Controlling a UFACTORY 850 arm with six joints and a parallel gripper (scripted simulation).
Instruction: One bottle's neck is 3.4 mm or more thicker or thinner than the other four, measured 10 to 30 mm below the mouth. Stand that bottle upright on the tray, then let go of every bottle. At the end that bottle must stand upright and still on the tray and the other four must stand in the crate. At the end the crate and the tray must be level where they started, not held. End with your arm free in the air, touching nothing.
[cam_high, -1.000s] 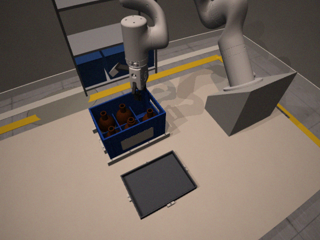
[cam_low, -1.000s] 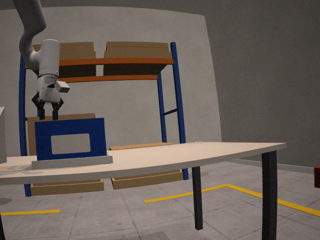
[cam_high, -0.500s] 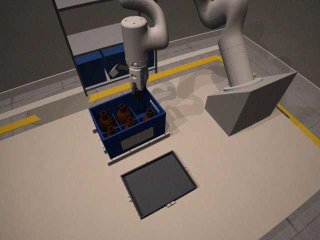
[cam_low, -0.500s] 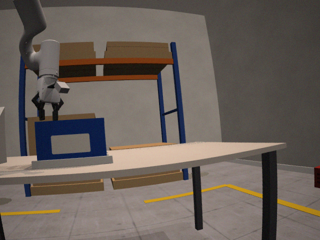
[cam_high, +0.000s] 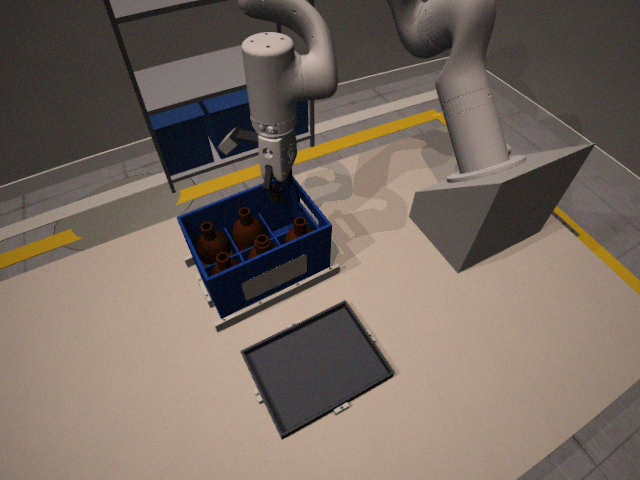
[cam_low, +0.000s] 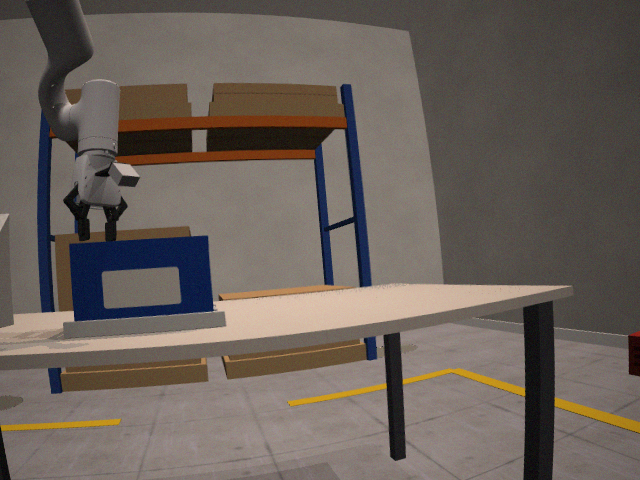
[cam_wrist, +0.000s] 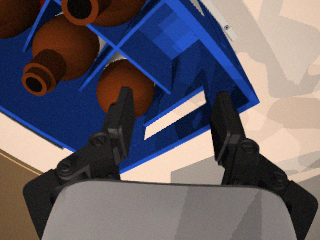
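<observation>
My gripper is now 120 mm above the crate, 80 mm short of it and 60 mm to the right of it. Also, from my hand: brown bottle (110 mm below, 100 mm to the left, 70 mm ahead); dark grey tray (330 mm to the left, 190 mm below, 50 mm ahead).
</observation>
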